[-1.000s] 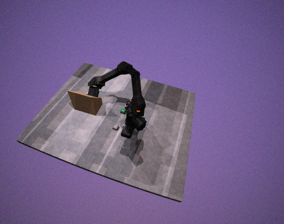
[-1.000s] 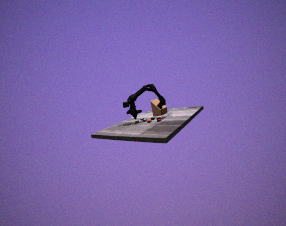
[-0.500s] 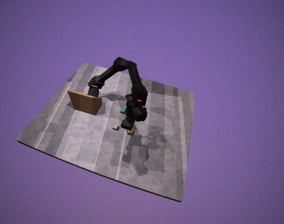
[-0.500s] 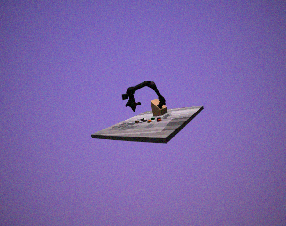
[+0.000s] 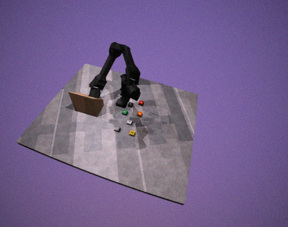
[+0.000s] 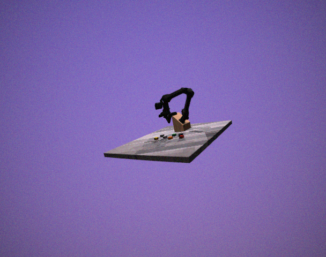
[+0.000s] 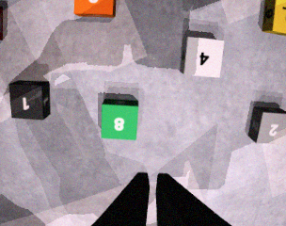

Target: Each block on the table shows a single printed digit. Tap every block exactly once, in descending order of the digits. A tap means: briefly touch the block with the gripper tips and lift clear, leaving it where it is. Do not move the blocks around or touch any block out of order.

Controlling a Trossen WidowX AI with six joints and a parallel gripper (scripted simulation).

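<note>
The green block is 1 cm behind my gripper tip, 2 cm to the left of it and 12 cm below it. Round my gripper tip: orange block: 10 cm ahead, 4 cm to the left, 12 cm below; then white block: 4 cm ahead, 5 cm to the right, 12 cm below; then black block: 1 cm ahead, 11 cm to the left, 12 cm below.
</note>
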